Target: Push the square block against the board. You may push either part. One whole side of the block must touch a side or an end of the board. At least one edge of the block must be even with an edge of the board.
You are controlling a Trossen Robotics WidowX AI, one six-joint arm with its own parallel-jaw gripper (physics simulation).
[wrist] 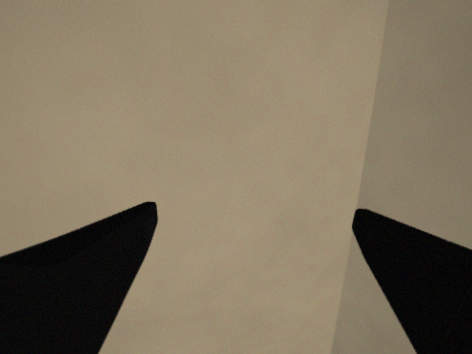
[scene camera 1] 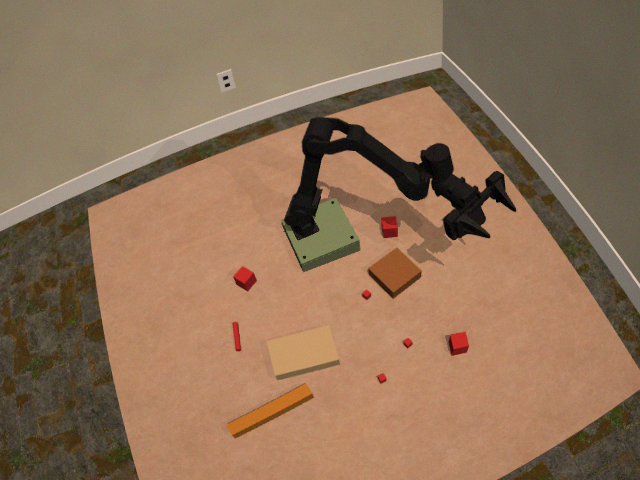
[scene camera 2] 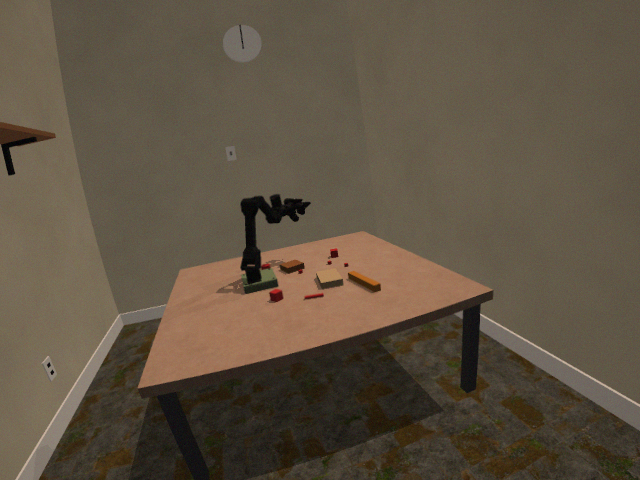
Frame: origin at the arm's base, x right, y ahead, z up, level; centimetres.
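Seen in the pictures: gripper, fingertip midpoint: (wrist: 255, 215) (scene camera 1: 503, 223) (scene camera 2: 306, 201); arm's base at its link origin: (scene camera 1: 304, 227) (scene camera 2: 254, 280).
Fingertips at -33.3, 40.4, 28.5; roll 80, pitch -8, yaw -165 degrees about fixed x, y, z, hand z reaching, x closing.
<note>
Offsets run from my fingertips to a thing's top centre, as dx, dy, dz.
A brown square block @(+17.3, -17.9, -29.5) (scene camera 1: 394, 269) (scene camera 2: 292, 265) lies flat beside the green base of the arm, turned at an angle. A tan rectangular board @(+47.4, -6.9, -29.5) (scene camera 1: 302, 350) (scene camera 2: 329, 277) lies flat farther from the base. Block and board are apart, with a stretch of table between them and their edges at different angles. My gripper (scene camera 1: 501, 223) (scene camera 2: 307, 206) (wrist: 255, 215) is open and empty, high above the table, beyond the block on the right in scene camera 1. It touches neither part. The wrist view shows both black fingertips wide apart against the walls; block and board do not show there.
A small red cube @(+26.6, -15.6, -31.0) (scene camera 1: 366, 294) lies between block and board. Two more small cubes @(+23.3, +1.7, -31.0) (scene camera 1: 407, 342) @(+33.0, +7.5, -31.0) (scene camera 1: 382, 378) lie right of the board. Larger red cubes @(+12.1, -31.4, -28.6) (scene camera 1: 389, 226) @(+53.4, -33.4, -28.6) (scene camera 1: 245, 278) @(+12.6, +8.5, -28.6) (scene camera 1: 459, 343) stand around. A red stick @(+61.1, -18.6, -31.2) (scene camera 1: 236, 336) and an orange bar @(+60.7, +4.7, -29.5) (scene camera 1: 270, 410) lie near the board.
</note>
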